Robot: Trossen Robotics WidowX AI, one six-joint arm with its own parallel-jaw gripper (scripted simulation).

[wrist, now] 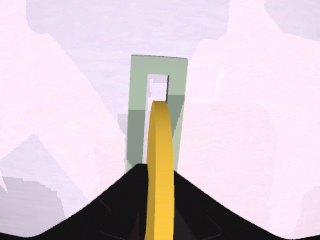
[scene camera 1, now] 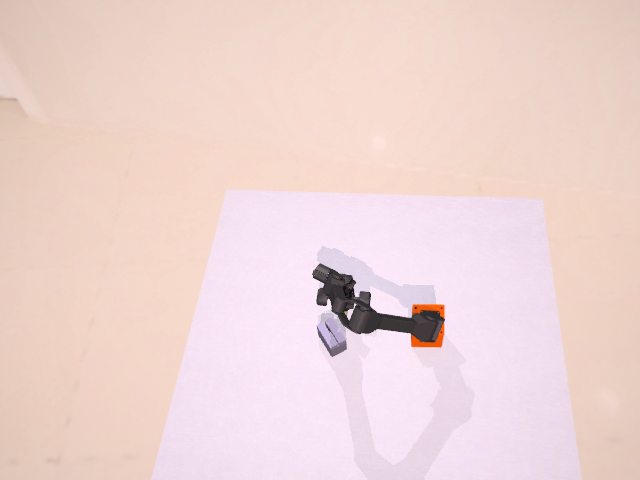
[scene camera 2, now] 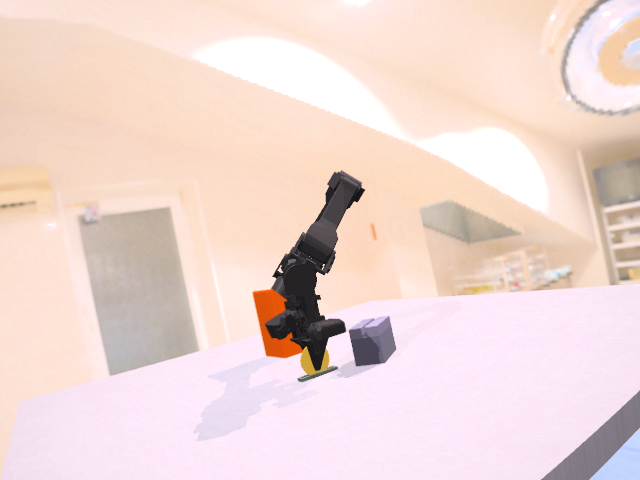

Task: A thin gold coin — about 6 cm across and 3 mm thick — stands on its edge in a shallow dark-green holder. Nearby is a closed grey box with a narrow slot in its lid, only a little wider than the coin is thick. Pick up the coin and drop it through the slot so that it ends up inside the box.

Labels:
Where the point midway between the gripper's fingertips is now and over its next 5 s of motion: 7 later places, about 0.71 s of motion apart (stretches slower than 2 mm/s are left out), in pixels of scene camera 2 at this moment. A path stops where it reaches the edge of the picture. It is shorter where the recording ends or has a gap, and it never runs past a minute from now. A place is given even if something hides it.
My gripper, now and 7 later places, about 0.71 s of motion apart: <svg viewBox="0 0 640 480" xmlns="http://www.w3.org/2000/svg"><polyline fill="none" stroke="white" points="317,370 312,352 307,327 302,324 312,320 338,314 361,308 365,308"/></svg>

